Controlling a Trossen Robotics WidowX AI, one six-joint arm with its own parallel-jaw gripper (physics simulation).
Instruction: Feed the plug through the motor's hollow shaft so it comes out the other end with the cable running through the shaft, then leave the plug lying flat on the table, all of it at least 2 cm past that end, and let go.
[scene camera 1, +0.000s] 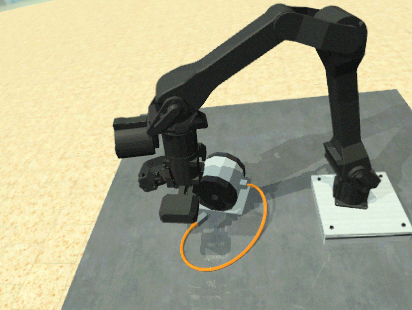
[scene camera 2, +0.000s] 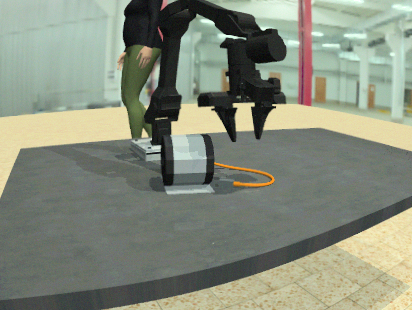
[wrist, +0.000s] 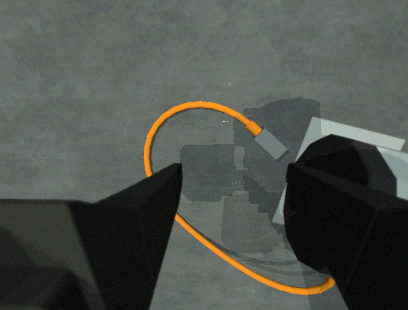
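Pixels of known places: gripper, fingertip midpoint: (scene camera 2: 246, 140) (wrist: 234, 170); arm's base, origin of the base link: (scene camera 1: 350, 196).
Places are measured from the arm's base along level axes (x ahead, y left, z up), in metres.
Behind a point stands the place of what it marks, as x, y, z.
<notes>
The plug (scene camera 1: 202, 218) {0.311, 0.092, -0.018} (wrist: 271, 144) {0.316, 0.089, -0.017} is a small grey block lying on the table near the black end of the motor (scene camera 1: 224, 170) {0.266, 0.019, 0.067} (scene camera 2: 187, 159) {0.336, 0.003, 0.035} (wrist: 382, 167) {0.328, 0.046, 0.052}; it is hard to make out in scene camera 2. The orange cable (scene camera 1: 265, 215) {0.172, 0.072, -0.005} (scene camera 2: 273, 179) {0.315, 0.200, -0.024} (wrist: 148, 145) {0.289, 0.206, -0.025} curves in a loop from the plug to a small bracket (scene camera 1: 243, 183) {0.228, 0.017, 0.030} on the motor's side. The motor is a white and black drum lying on its side. My gripper (scene camera 2: 245, 139) {0.312, 0.131, 0.063} (wrist: 234, 170) {0.312, 0.131, 0.063} is open and empty, pointing down above the table. In the wrist view its right finger overlaps the motor's end. The fingertips are hidden in scene camera 1.
The motor stands on a pale base plate (scene camera 1: 243, 204) {0.231, 0.030, -0.029} (scene camera 2: 189, 190) {0.333, 0.008, -0.029} (wrist: 350, 131) {0.342, 0.016, -0.029}. The arm's white mounting plate (scene camera 1: 320, 220) {0.059, 0.062, -0.014} (scene camera 2: 140, 145) {0.014, -0.064, -0.002} is on the grey table (scene camera 1: 125, 280) {0.430, 0.262, -0.030} (scene camera 2: 100, 240) {0.524, -0.165, -0.031}, right of the motor in scene camera 1. A person (scene camera 2: 142, 25) stands behind the table.
</notes>
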